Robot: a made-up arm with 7 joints. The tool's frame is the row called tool.
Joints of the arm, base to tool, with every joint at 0 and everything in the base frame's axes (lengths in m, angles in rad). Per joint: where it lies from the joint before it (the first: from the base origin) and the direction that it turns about. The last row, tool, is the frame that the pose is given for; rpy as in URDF.
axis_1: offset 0 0 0.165 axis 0 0 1
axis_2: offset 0 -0.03 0.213 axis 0 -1 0
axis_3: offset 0 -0.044 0.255 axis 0 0 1
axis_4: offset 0.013 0.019 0.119 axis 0 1 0
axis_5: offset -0.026 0.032 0.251 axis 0 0 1
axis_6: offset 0 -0.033 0.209 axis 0 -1 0
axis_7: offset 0.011 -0.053 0.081 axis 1 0 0
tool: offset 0 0 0 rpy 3.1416 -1.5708 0
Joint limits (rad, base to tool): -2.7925..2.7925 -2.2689..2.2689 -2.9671..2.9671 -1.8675..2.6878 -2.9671..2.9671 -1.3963..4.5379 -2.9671..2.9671
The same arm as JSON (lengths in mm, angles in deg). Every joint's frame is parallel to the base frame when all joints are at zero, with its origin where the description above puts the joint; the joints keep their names.
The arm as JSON. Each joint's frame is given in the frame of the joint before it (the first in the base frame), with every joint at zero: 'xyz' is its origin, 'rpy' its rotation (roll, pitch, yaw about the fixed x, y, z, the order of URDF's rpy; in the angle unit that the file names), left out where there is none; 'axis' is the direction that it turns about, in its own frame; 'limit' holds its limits. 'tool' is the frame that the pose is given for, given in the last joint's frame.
{"units": {"length": "mm", "angle": "deg"}, "joints": [
  {"name": "axis_1", "type": "revolute", "origin": {"xyz": [0.0, 0.0, 165.0]}, "axis": [0.0, 0.0, 1.0], "limit": {"lower": -160.0, "upper": 160.0}},
  {"name": "axis_2", "type": "revolute", "origin": {"xyz": [0.0, -30.0, 213.0]}, "axis": [0.0, -1.0, 0.0], "limit": {"lower": -130.0, "upper": 130.0}},
  {"name": "axis_3", "type": "revolute", "origin": {"xyz": [0.0, -44.0, 255.0]}, "axis": [0.0, 0.0, 1.0], "limit": {"lower": -170.0, "upper": 170.0}},
  {"name": "axis_4", "type": "revolute", "origin": {"xyz": [13.0, 19.0, 119.0]}, "axis": [0.0, 1.0, 0.0], "limit": {"lower": -107.0, "upper": 154.0}},
  {"name": "axis_5", "type": "revolute", "origin": {"xyz": [-26.0, 32.0, 251.0]}, "axis": [0.0, 0.0, 1.0], "limit": {"lower": -170.0, "upper": 170.0}},
  {"name": "axis_6", "type": "revolute", "origin": {"xyz": [0.0, -33.0, 209.0]}, "axis": [0.0, -1.0, 0.0], "limit": {"lower": -80.0, "upper": 260.0}},
  {"name": "axis_7", "type": "revolute", "origin": {"xyz": [11.0, -53.0, 81.0]}, "axis": [1.0, 0.0, 0.0], "limit": {"lower": -170.0, "upper": 170.0}}
], "tool": {"origin": {"xyz": [0.0, 0.0, 0.0], "rpy": [-180.0, -90.0, 0.0]}}}

